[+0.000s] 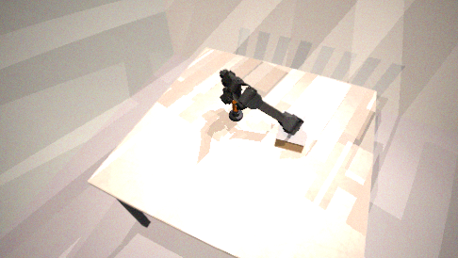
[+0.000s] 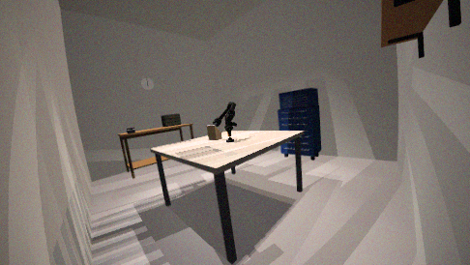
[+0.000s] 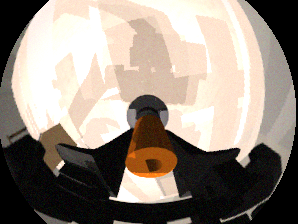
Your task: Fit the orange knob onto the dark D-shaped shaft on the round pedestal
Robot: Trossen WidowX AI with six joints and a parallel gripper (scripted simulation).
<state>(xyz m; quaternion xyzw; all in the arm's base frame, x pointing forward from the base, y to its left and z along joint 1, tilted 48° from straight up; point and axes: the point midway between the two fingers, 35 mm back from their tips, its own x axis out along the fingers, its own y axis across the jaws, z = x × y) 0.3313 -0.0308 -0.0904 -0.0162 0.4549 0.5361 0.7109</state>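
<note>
My gripper tip is now 20 mm below the orange knob. From my gripper tip the other things lie so: dark round pedestal (40 mm below).
</note>
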